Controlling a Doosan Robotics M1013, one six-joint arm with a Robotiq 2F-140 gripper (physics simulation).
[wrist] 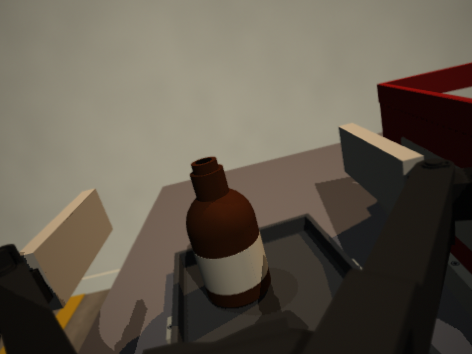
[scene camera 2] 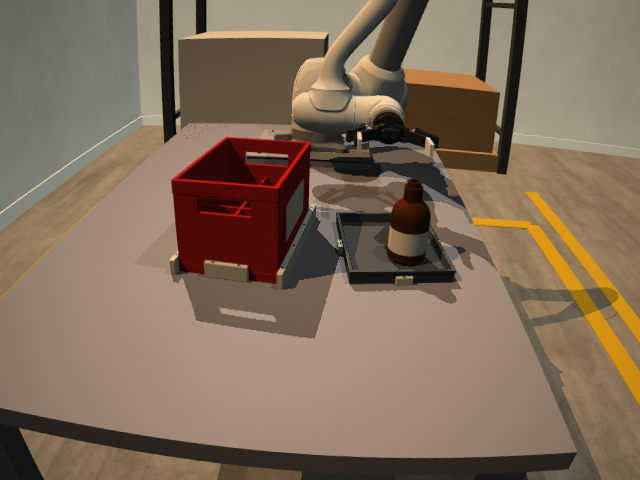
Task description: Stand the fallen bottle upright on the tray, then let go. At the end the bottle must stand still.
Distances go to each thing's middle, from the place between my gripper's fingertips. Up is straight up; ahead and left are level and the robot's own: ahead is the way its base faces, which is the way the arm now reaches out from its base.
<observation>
The brown bottle (scene camera 2: 410, 217) lies 14 cm ahead of my hand, 10 cm below it and 1 cm to the left of it. Also, from my hand: dark tray (scene camera 2: 364, 235): 17 cm below, 10 cm ahead, 1 cm to the right.
</observation>
